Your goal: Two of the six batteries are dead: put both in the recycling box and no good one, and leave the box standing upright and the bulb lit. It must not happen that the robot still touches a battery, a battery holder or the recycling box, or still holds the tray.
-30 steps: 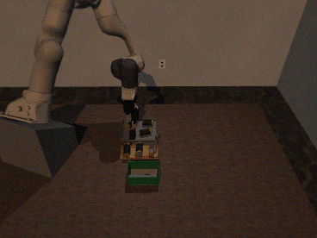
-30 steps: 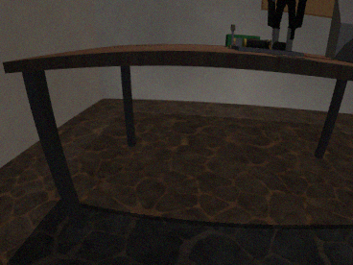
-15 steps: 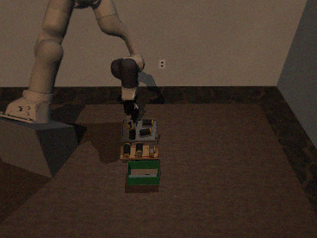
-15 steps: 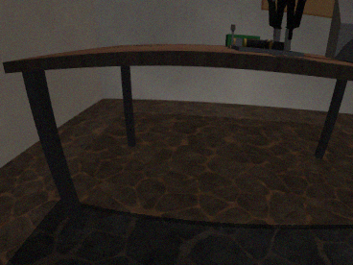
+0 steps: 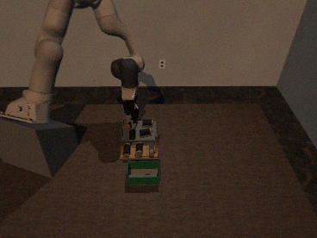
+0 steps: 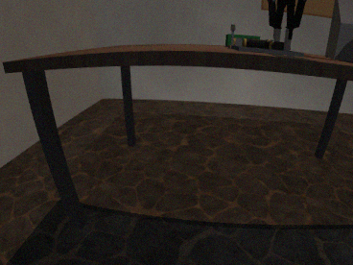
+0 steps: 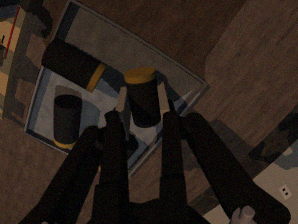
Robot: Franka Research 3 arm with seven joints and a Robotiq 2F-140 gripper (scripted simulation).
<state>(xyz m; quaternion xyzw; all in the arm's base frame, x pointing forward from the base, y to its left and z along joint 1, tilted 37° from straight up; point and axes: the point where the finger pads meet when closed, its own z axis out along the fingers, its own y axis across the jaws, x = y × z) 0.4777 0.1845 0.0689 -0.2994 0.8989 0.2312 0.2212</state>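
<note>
My gripper is now 170 mm to the left of the yellow bulb, 140 mm short of it and 40 mm below it. Round my hand: grey tray 50 mm ahead, 40 mm below, 30 mm to the right; then green recycling box 360 mm to the right, 80 mm ahead, 30 mm below.
</note>
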